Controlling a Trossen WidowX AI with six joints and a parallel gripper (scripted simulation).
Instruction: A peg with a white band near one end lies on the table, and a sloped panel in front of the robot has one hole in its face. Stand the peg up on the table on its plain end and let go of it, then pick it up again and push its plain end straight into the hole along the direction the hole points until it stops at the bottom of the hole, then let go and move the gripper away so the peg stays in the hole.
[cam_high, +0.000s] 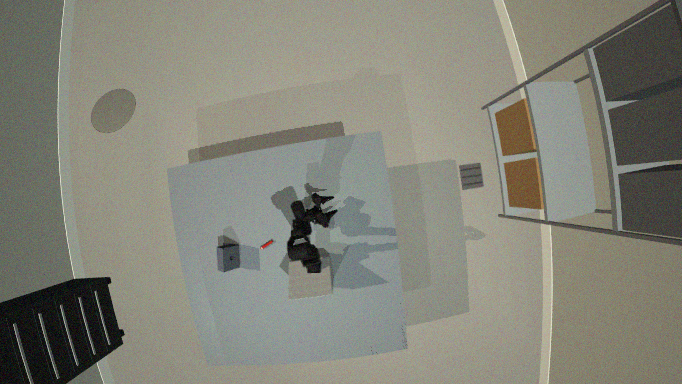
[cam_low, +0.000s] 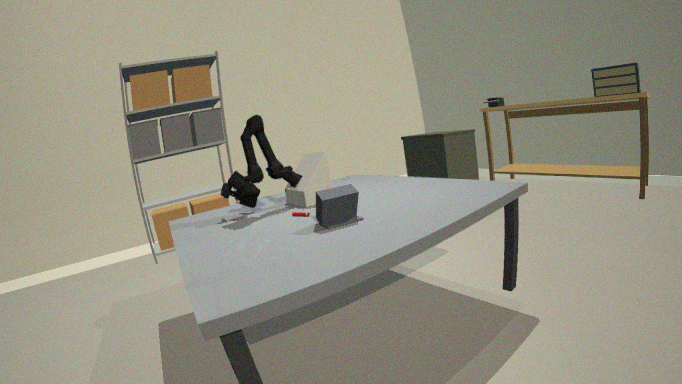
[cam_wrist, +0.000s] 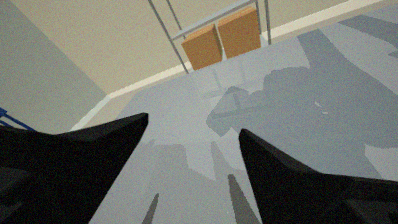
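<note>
Now: gripper tip 410 mm short of the red peg, 220 mm to the right of it and 60 mm above it. The rest, counted from my gripper tip: sloped grey panel: 610 mm ahead, 270 mm to the left, 10 mm below.
</note>
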